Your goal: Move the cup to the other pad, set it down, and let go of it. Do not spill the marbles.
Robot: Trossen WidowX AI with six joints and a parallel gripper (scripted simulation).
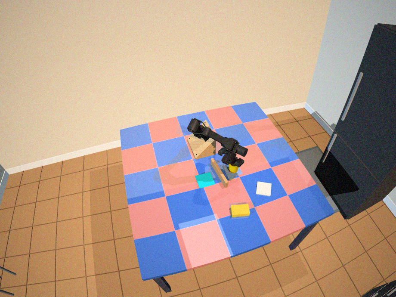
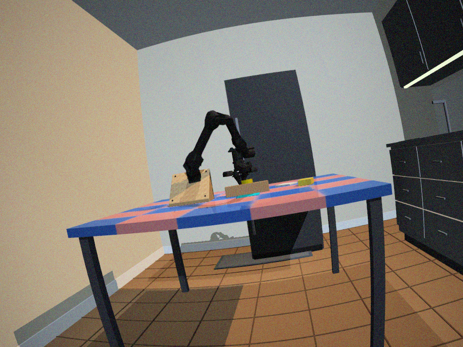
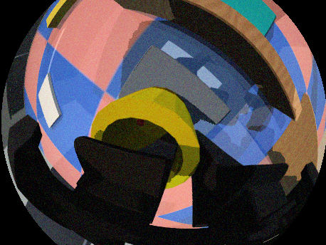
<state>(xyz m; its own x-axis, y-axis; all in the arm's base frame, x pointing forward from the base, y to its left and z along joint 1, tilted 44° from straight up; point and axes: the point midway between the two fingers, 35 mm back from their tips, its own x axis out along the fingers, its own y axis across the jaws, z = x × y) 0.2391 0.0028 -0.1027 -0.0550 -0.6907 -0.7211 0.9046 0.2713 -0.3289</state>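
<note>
The cyan pad is 20 cm to the right of my gripper tip, 4 cm below it and 3 cm ahead of it. The rest, counted from my gripper tip: wooden bar (10 cm to the right, 3 cm ahead, 2 cm below); then red marble (4 cm ahead, 3 cm to the left, 2 cm below); then yellow cup (2 cm ahead, 1 cm to the left).
</note>
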